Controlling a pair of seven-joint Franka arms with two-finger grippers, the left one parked.
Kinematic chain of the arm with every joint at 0, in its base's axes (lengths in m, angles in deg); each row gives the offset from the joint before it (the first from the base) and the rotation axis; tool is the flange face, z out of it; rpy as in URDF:
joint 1: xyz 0 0 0.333 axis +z
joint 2: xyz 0 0 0 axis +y
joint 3: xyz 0 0 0.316 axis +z
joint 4: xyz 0.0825 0 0 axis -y
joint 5: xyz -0.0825 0 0.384 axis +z
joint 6: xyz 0 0 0 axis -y
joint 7: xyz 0.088 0 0 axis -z
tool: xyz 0 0 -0.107 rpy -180 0 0
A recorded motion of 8 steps. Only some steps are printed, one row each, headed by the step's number.
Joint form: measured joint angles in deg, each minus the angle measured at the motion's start. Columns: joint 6, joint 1, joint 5, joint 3, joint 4, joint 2, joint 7.
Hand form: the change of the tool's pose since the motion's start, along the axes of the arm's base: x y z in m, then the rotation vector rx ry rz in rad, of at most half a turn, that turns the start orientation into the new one. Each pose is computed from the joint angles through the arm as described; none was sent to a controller.
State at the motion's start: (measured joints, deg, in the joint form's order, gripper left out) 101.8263 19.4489 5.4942 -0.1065 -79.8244 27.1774 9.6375
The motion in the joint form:
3: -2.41 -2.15 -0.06 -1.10 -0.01 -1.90 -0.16
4: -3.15 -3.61 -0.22 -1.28 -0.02 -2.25 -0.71
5: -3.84 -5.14 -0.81 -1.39 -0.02 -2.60 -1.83
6: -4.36 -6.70 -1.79 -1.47 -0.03 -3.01 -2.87
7: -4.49 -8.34 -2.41 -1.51 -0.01 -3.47 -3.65
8: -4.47 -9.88 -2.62 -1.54 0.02 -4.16 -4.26
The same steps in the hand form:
3: 0.0036 -0.0369 0.0193 -0.0100 0.0058 -0.0480
4: 0.0068 -0.0559 0.0224 -0.0143 0.0110 -0.0651
5: 0.0097 -0.0758 0.0255 -0.0234 0.0131 -0.0707
6: 0.0123 -0.0964 0.0295 -0.0379 0.0105 -0.0766
7: 0.0150 -0.1169 0.0348 -0.0452 0.0022 -0.0898
8: 0.0166 -0.1356 0.0432 -0.0449 -0.0110 -0.1061

